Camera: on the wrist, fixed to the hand. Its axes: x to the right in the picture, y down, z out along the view.
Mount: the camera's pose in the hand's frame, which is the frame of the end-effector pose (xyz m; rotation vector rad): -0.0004 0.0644 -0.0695 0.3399 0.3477 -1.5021
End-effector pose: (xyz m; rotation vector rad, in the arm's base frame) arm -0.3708 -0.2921 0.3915 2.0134 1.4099 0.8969
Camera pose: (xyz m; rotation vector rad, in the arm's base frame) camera -0.3851 -0.3105 0.4833 0.4439 2.6661 0.2625
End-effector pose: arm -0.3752 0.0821 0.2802 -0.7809 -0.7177 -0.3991
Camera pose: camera -0.3086 0.0720 0.2136 0.2988 -0.9042 -1.6596
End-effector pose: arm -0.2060 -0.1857 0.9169 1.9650 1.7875 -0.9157
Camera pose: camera -0.1270 -0.1523 0.9572 -0.3641 -2.3427 0.8634
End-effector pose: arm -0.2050 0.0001 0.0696 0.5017 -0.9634 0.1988
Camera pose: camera -0.1786 0.0903 0.0573 1.3201 -0.0307 -0.8946
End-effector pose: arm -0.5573 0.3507 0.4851 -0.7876 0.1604 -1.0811
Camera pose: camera -0.5440 0.3316 0.3933 -0.2965 -0.4025 -2.5748
